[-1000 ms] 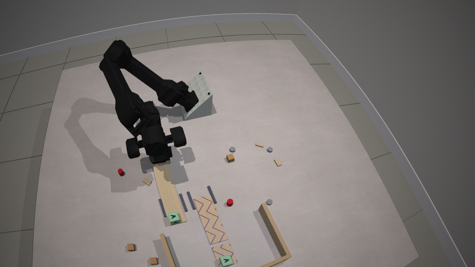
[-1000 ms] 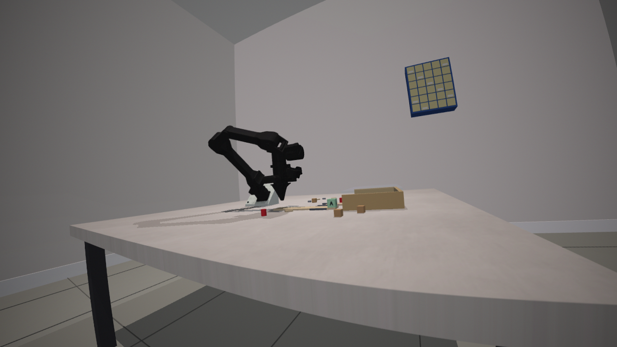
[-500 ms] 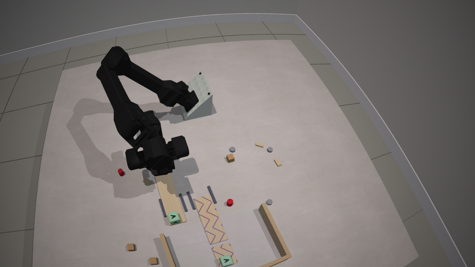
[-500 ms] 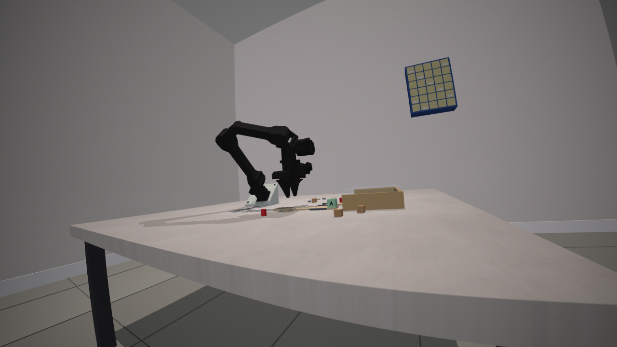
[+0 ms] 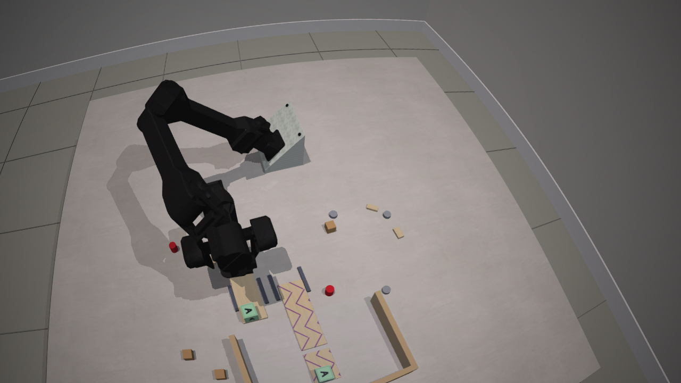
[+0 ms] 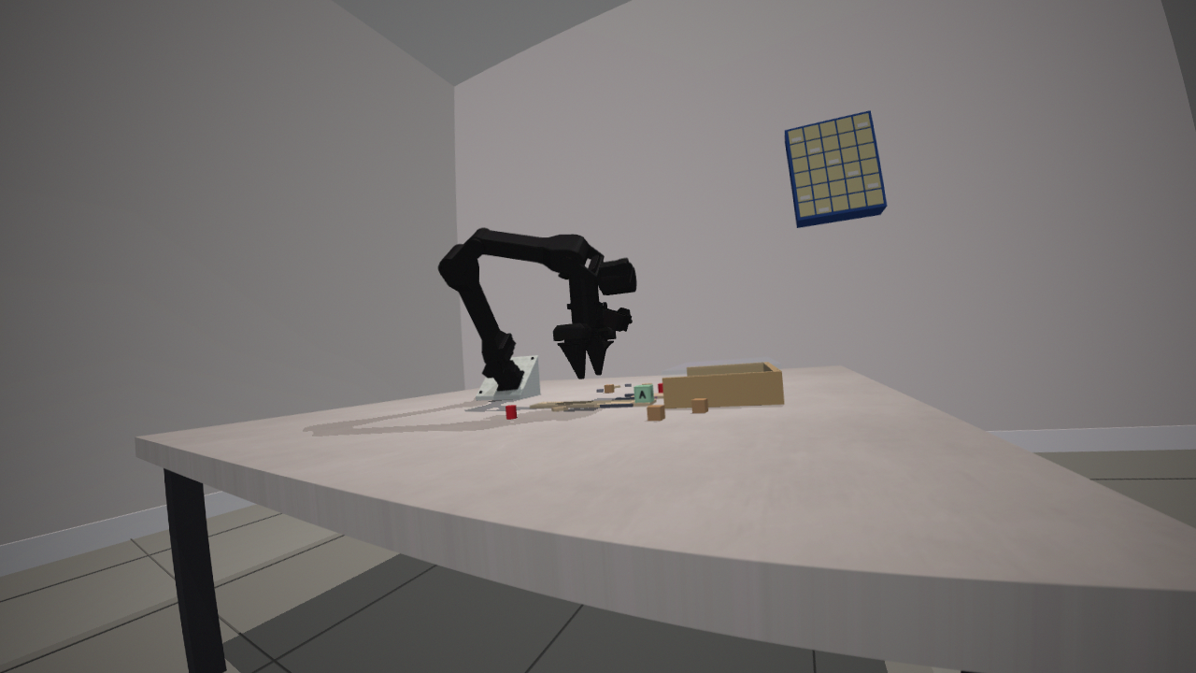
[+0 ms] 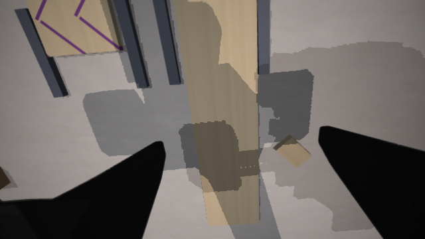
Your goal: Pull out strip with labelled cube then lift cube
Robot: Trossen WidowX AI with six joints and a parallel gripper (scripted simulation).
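The wooden strip is 5 cm below my gripper tip, 1 cm to the left of it and 1 cm behind it.
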